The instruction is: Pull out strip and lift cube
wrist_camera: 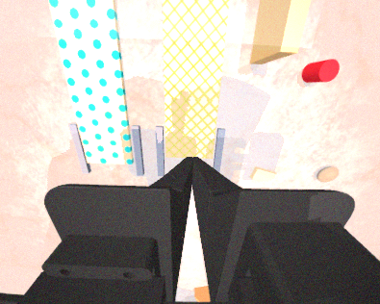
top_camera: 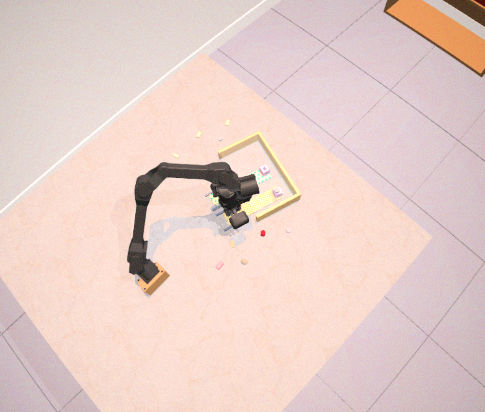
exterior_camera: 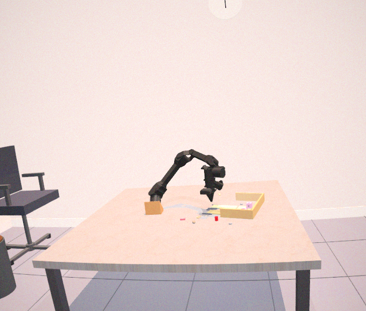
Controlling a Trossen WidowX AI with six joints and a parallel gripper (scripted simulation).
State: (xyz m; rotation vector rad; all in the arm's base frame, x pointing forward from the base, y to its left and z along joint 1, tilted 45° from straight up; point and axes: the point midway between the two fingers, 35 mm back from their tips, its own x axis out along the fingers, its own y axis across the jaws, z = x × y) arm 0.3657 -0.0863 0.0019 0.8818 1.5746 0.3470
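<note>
My gripper tip is now 90 mm short of the yellow cross-hatched strip, 70 mm above it and 30 mm to the left of it. Also, from my gripper tip: red cylinder (130 mm to the right, 60 mm below, 30 mm ahead); then pink block (170 mm behind, 90 mm to the right, 60 mm below).
</note>
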